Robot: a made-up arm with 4 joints. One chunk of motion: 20 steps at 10 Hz.
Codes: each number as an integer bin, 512 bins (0 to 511) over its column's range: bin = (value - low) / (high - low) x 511, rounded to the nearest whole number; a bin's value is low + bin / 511 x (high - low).
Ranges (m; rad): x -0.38..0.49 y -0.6..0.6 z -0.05..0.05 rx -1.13..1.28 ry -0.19..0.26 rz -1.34..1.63
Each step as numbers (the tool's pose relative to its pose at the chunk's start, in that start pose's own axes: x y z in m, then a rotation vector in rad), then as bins.
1 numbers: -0.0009 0.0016 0.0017 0.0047 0.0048 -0.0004
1 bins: 223 256 264 241 221 230
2 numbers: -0.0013 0.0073 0.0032 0.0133 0.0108 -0.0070
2 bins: 222 259 272 242 228 229
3 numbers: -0.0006 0.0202 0.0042 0.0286 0.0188 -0.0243
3 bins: 223 264 277 246 237 226
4 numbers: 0.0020 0.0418 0.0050 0.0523 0.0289 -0.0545
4 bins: 224 273 281 251 249 221
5 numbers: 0.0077 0.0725 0.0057 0.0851 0.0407 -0.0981
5 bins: 228 286 285 258 262 214
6 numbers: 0.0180 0.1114 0.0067 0.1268 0.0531 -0.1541
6 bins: 234 303 290 266 276 204
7 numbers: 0.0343 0.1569 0.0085 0.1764 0.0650 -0.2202
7 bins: 243 322 299 277 290 193
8 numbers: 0.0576 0.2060 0.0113 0.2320 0.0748 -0.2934
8 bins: 257 343 313 289 301 180
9 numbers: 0.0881 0.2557 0.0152 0.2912 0.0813 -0.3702
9 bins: 275 364 333 301 308 167
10 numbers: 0.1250 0.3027 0.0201 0.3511 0.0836 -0.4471
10 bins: 297 384 358 314 311 154
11 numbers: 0.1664 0.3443 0.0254 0.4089 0.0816 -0.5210
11 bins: 321 402 385 326 308 141
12 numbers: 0.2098 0.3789 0.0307 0.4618 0.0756 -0.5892
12 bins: 346 417 412 338 302 129
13 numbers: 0.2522 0.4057 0.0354 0.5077 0.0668 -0.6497
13 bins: 371 428 436 347 292 119
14 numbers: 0.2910 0.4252 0.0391 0.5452 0.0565 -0.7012
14 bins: 394 437 455 355 280 110
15 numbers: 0.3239 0.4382 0.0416 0.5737 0.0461 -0.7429
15 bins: 413 442 468 361 268 103
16 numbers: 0.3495 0.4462 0.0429 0.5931 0.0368 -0.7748
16 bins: 428 446 475 365 258 97
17 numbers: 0.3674 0.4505 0.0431 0.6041 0.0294 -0.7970
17 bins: 439 447 476 368 249 93
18 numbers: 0.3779 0.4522 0.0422 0.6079 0.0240 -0.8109
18 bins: 445 448 471 368 243 91
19 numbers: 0.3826 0.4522 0.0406 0.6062 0.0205 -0.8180
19 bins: 448 448 463 368 239 90
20 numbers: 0.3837 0.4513 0.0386 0.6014 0.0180 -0.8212
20 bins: 449 448 453 367 236 89
